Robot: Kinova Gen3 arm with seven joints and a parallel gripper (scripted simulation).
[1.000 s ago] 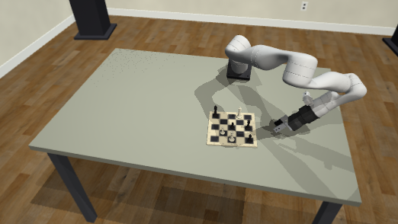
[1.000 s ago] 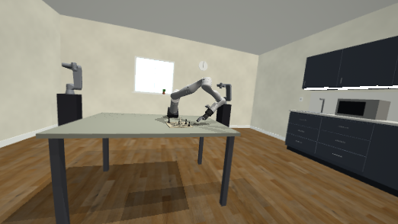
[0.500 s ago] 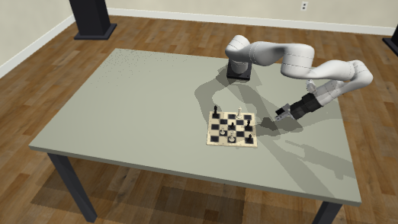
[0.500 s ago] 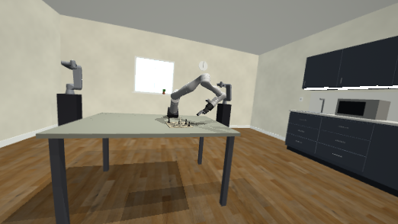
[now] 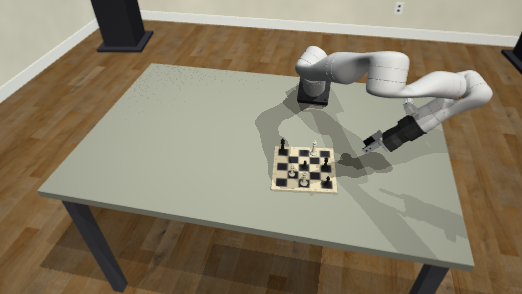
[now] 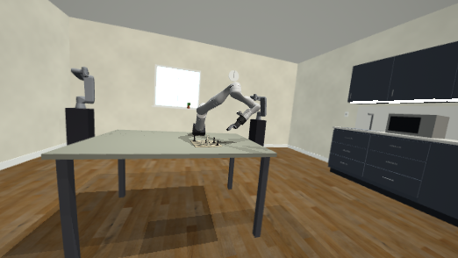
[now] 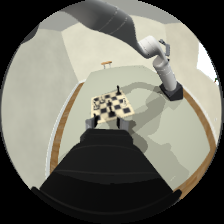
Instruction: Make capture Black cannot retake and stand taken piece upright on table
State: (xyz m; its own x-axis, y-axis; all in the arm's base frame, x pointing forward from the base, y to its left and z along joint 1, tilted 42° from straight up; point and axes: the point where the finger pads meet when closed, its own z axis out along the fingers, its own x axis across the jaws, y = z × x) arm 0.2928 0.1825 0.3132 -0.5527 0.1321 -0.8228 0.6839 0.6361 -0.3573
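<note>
The chessboard is 20 mm behind my hand, 200 mm to the right of it and 130 mm below it.
</note>
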